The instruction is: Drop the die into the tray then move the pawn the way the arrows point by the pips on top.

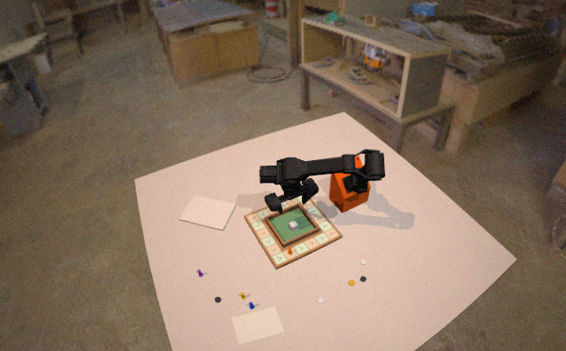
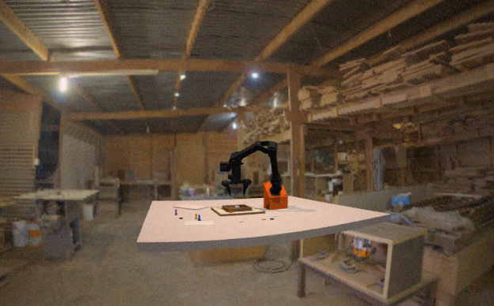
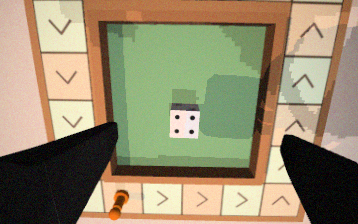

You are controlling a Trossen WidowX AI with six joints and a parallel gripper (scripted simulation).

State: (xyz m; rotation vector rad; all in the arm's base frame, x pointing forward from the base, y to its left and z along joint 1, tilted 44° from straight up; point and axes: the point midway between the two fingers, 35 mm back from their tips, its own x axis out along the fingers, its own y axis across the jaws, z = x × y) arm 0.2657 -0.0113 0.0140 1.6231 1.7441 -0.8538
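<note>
Right now the orange pawn is 120 mm to the left of my gripper tip, 80 mm below it and 70 mm ahead of it. Round my gripper tip: white die (80 mm below, 20 mm to the left, 10 mm ahead); then yellow pawn (290 mm ahead, 210 mm to the left, 90 mm below); then green dice tray (100 mm below, 10 mm ahead).
</note>
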